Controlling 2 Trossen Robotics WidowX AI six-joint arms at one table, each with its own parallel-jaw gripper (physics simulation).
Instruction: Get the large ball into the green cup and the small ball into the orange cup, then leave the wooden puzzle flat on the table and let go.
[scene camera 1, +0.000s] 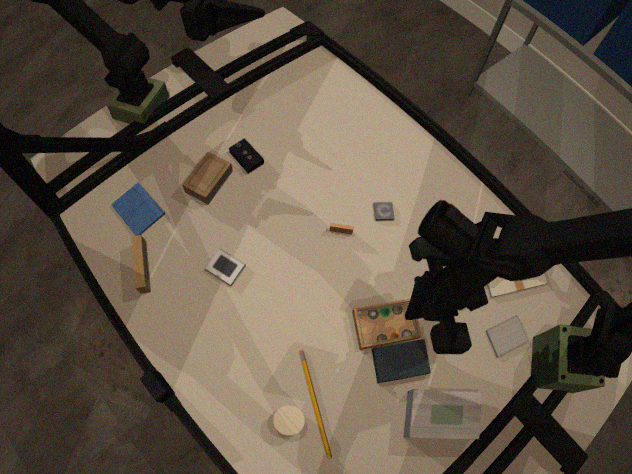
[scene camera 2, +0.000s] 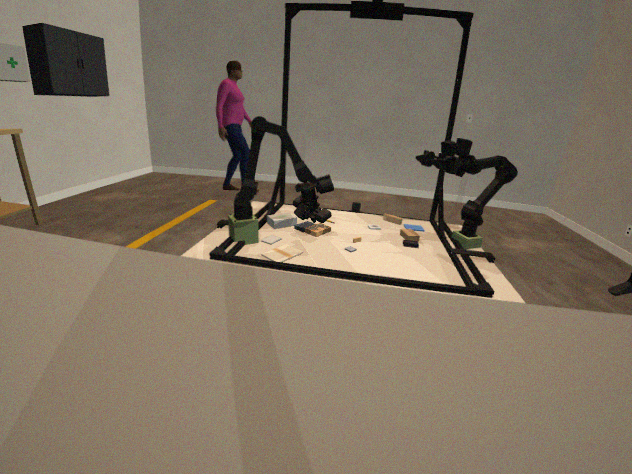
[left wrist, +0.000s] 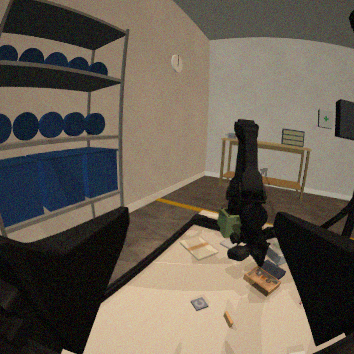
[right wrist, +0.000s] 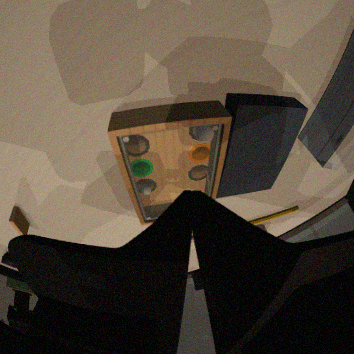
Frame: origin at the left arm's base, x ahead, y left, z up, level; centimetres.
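Where they show: left gripper, fingertip midpoint: (scene camera 2: 422, 159) (left wrist: 205, 218); right gripper, fingertip midpoint: (scene camera 1: 407, 317) (scene camera 2: 314, 222) (left wrist: 260, 265) (right wrist: 190, 198); left arm's base, origin of the base link: (scene camera 1: 135, 92) (scene camera 2: 468, 234) (right wrist: 21, 291); right arm's base, origin of the base link: (scene camera 1: 583, 355) (scene camera 2: 242, 217) (left wrist: 232, 211).
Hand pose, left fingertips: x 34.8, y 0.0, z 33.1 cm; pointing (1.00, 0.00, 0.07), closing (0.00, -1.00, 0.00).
Observation:
Things, the pixels of their centre, and the offset from my left fingertips. "spot": a spot on its surface instead.
- wooden puzzle, body centre: (right wrist: 172, 174) (scene camera 1: 386, 324) (left wrist: 261, 280) (scene camera 2: 318, 229) dx +30.2, dy -26.1, dz -37.2 cm
- orange cup, surface spot: (right wrist: 200, 153) (scene camera 1: 404, 330) spot: dx +33.3, dy -26.4, dz -36.4 cm
- grey cup, surface spot: (right wrist: 146, 187) spot: dx +29.1, dy -24.4, dz -36.4 cm
- dark box, body centre: (right wrist: 255, 150) (scene camera 1: 401, 361) (left wrist: 270, 270) (scene camera 2: 305, 226) dx +34.7, dy -31.4, dz -37.4 cm
- clear-lidded case, body centre: (scene camera 1: 443, 415) (left wrist: 276, 250) (scene camera 2: 282, 220) dx +44.5, dy -38.3, dz -36.3 cm
- pencil, body centre: (scene camera 1: 315, 404) dx +23.7, dy -43.1, dz -38.0 cm
- round pale disc, body centre: (scene camera 1: 288, 420) dx +20.8, dy -47.3, dz -36.3 cm
- grey pad, body centre: (scene camera 1: 507, 336) (left wrist: 230, 244) (scene camera 2: 271, 239) dx +52.9, dy -20.6, dz -38.0 cm
- small wooden block, body centre: (right wrist: 19, 222) (scene camera 1: 341, 228) (left wrist: 227, 318) dx +17.0, dy -12.3, dz -37.3 cm
- grey square, surface spot: (scene camera 1: 383, 211) spot: dx +23.1, dy -5.8, dz -37.7 cm
The wooden puzzle (scene camera 1: 357, 329) (scene camera 2: 321, 230) (left wrist: 262, 285) (right wrist: 170, 114) lies flat on the table against a dark box, under a clear cover. Its green cup (scene camera 1: 385, 311) (right wrist: 142, 168) and orange cup (scene camera 1: 394, 335) (right wrist: 200, 153) show no clear ball inside. A pale shine sits in the grey cup (right wrist: 146, 187) below the green one; the balls are too faint to tell apart. My right gripper (scene camera 1: 414, 313) (scene camera 2: 319, 220) (left wrist: 260, 265) (right wrist: 190, 198) is shut and empty, its tips over the puzzle's near end in the right wrist view. My left gripper (scene camera 2: 419, 158) (left wrist: 205, 218) is open and empty, high and away.
The dark box (scene camera 1: 401, 361) (right wrist: 262, 145) touches the puzzle's side. A clear-lidded case (scene camera 1: 443, 414), a pencil (scene camera 1: 315, 403), a round pale disc (scene camera 1: 288, 420) and a grey pad (scene camera 1: 506, 336) lie nearby. A small wooden block (scene camera 1: 341, 228) and a grey square (scene camera 1: 383, 211) lie farther up.

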